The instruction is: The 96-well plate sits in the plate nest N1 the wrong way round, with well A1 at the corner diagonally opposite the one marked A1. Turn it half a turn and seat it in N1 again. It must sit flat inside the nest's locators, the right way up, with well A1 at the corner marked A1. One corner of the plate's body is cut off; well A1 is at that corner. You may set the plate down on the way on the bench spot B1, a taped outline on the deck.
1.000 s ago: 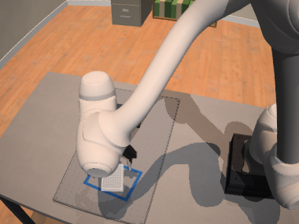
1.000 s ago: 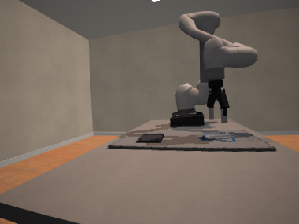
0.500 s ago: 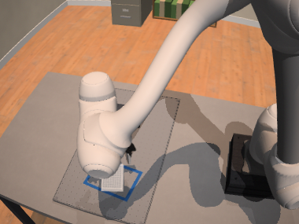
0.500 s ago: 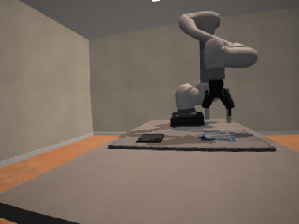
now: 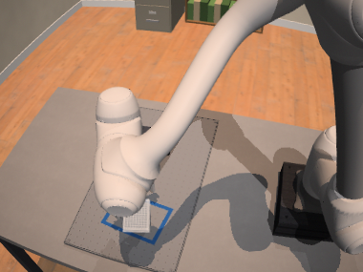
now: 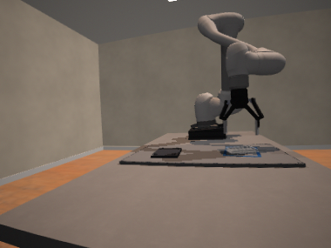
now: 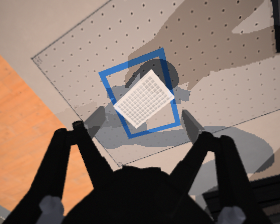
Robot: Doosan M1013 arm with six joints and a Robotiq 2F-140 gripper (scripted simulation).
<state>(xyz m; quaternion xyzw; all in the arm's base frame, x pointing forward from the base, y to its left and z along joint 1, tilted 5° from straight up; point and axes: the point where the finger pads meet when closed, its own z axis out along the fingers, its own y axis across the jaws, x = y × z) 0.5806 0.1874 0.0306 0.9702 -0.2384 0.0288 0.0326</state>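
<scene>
Now: the white 96-well plate 80 mm below my hand. From my hand the other things lie so: corner mark: 390 mm to the right, 140 mm ahead, 80 mm below; plate nest N1: 340 mm to the right, 80 mm below, 60 mm ahead.
</scene>
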